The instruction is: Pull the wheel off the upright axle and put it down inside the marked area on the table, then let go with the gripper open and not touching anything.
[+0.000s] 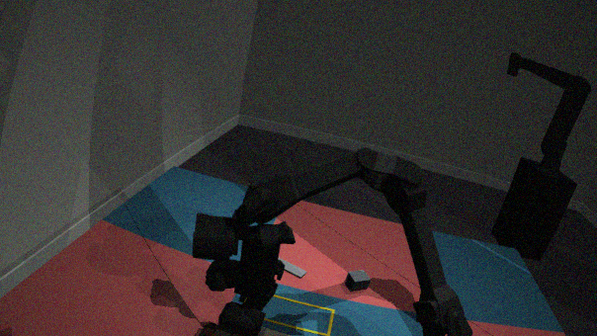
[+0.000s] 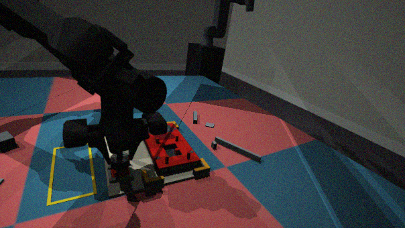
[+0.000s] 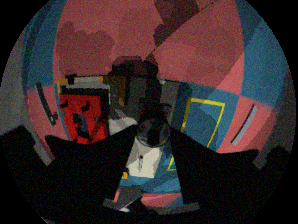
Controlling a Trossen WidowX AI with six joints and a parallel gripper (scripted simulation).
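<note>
The wheel lies right at my gripper tip. Also, from my gripper tip: grey base board (10 cm to the left, 5 cm behind, 3 cm below); then grey block (23 cm to the right, 21 cm behind, 2 cm below); then long grey bar (33 cm to the left, 3 cm below, 3 cm ahead).
</note>
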